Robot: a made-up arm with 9 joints.
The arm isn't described. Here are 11 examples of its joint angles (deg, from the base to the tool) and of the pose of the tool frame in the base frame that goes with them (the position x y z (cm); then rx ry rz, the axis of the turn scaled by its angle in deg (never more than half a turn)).
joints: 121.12 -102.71 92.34 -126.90 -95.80 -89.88 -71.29 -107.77 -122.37
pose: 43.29 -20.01 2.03 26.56 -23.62 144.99
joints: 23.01 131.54 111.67 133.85 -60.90 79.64 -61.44 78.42 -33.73
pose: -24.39 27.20 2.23 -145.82 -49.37 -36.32
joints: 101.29 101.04 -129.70 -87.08 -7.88 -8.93 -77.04 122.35 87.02
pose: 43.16 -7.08 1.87 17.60 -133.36 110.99
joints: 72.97 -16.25 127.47 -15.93 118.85 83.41 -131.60 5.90 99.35
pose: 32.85 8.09 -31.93 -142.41 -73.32 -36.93
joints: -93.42 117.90 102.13 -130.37 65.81 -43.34 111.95 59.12 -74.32
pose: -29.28 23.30 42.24 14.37 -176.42 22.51
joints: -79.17 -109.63 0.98 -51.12 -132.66 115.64 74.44 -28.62 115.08
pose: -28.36 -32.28 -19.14 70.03 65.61 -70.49
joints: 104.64 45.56 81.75 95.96 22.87 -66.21 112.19 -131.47 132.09
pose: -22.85 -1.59 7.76 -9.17 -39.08 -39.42
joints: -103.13 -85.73 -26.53 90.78 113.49 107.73 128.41 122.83 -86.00
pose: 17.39 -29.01 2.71 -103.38 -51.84 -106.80
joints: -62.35 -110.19 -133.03 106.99 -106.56 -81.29 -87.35 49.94 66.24
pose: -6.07 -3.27 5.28 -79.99 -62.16 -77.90
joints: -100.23 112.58 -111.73 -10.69 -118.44 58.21 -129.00 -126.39 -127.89
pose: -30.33 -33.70 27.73 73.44 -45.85 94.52
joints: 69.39 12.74 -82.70 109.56 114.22 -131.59 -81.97 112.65 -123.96
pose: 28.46 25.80 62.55 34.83 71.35 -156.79
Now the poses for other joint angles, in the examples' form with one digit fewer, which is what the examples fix.
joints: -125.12 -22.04 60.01 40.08 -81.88 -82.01 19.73 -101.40 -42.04
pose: -55.9 -57.9 -2.8 -131.0 -85.9 75.2
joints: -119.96 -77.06 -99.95 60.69 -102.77 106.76 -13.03 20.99 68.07
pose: -54.5 -27.4 62.6 -34.4 -36.3 94.0
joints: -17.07 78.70 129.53 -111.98 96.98 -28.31 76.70 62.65 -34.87
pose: -4.2 2.6 45.0 -82.8 -66.8 12.6
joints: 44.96 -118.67 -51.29 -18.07 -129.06 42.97 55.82 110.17 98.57
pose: 60.1 26.7 -3.9 -104.5 50.1 -123.1
